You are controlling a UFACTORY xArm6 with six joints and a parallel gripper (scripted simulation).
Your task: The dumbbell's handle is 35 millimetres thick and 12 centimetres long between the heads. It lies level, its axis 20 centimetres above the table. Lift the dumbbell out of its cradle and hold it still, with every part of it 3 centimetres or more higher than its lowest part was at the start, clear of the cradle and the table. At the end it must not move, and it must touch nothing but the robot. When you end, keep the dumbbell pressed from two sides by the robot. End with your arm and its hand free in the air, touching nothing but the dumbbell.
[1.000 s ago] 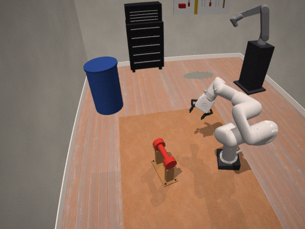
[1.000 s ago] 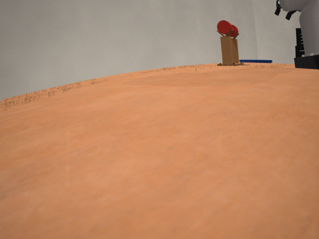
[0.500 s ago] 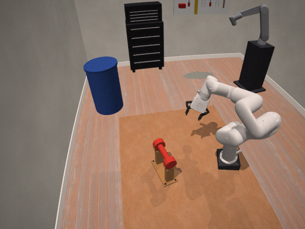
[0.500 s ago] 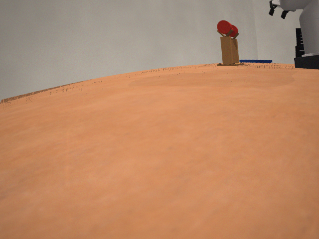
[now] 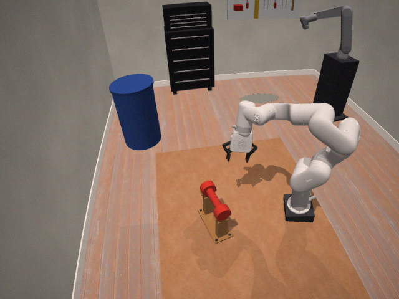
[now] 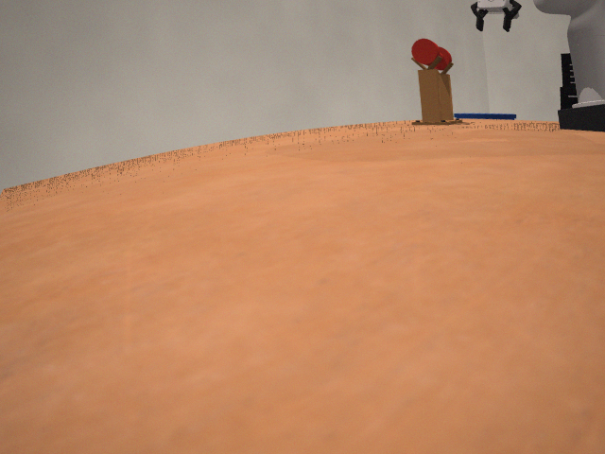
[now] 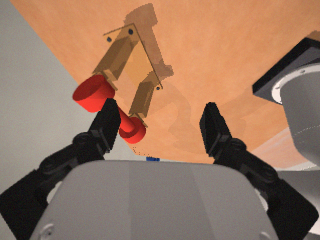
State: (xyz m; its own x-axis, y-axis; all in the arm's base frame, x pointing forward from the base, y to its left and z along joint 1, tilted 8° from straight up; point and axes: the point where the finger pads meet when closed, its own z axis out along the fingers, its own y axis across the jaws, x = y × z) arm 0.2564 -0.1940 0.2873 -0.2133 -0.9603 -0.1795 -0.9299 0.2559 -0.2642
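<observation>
My hand is 160 mm short of the red dumbbell, 130 mm to the right of it and 100 mm above it. Round my hand: wooden cradle 160 mm ahead, 130 mm to the left, 210 mm below.
</observation>
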